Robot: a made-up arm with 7 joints.
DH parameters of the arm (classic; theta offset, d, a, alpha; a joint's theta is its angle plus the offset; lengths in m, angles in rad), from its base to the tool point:
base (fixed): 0.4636 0 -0.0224 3.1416
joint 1: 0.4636 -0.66 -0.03 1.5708
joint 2: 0 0.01 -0.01 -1.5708
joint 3: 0 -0.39 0.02 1.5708
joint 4: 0 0 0.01 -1.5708
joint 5: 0 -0.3 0.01 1.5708
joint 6: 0 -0.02 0.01 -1.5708
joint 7: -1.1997 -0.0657 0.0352 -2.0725
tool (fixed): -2.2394 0.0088 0 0
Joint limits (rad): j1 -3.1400..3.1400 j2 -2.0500..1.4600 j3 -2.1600..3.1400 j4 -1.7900..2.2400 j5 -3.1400..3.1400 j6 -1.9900..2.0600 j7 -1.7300..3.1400
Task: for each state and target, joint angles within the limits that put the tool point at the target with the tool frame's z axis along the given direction. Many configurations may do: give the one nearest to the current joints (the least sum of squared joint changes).
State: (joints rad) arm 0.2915 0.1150 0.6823 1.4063 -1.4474 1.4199 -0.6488
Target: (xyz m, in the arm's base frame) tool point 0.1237 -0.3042 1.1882 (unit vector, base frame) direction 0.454 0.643 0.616
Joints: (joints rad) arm 0.4583 0.0681 0.8436 1.1525 -1.8376 0.9391 -1.1309
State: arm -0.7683 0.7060 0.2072 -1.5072 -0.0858 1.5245 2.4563
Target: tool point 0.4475 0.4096 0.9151 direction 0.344 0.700 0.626
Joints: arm -0.6919 1.4163 0.3382 -0.7768 -0.2619 1.2401 2.8747
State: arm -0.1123 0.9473 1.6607 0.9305 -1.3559 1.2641 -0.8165
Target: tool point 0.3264 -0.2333 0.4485 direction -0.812 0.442 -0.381
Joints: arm -0.0504 1.4600 0.9314 1.5522 -0.7261 0.7419 -0.1927
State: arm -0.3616 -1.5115 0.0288 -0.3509 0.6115 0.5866 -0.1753
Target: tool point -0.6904 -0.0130 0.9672 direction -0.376 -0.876 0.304
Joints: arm -0.0801 -0.8187 0.3433 -0.8336 0.7096 0.3092 -0.0513
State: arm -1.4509 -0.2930 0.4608 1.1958 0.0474 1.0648 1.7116
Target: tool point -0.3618 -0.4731 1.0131 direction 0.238 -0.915 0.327
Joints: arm -0.7301 -1.3435 0.3082 0.5519 0.0471 1.0471 1.7942
